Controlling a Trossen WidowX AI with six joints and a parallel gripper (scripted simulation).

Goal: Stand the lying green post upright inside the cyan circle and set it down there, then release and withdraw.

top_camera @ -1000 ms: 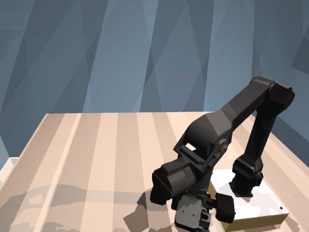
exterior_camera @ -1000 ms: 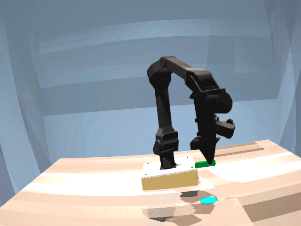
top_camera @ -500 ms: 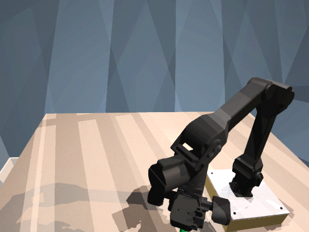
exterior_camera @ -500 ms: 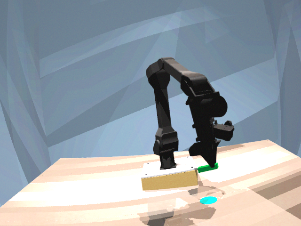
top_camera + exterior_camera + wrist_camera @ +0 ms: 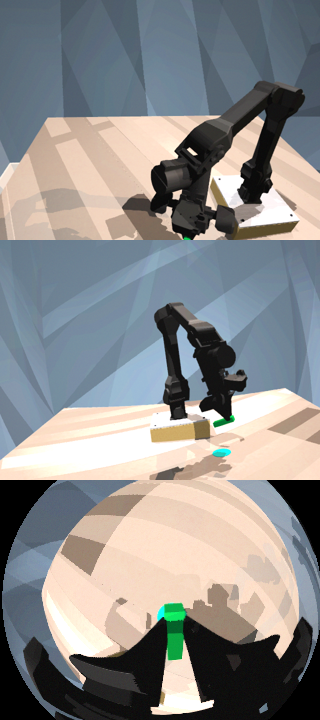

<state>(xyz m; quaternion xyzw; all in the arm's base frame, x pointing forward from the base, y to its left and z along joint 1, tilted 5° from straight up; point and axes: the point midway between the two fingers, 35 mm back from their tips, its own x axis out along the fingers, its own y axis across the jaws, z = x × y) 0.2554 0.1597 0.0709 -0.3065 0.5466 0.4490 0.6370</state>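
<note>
The cyan circle is 2 cm behind my gripper tip, 2 cm to the right of it and 12 cm below it. Also, from my gripper tip: green post (1 cm behind, 2 cm to the right, 1 cm below).
</note>
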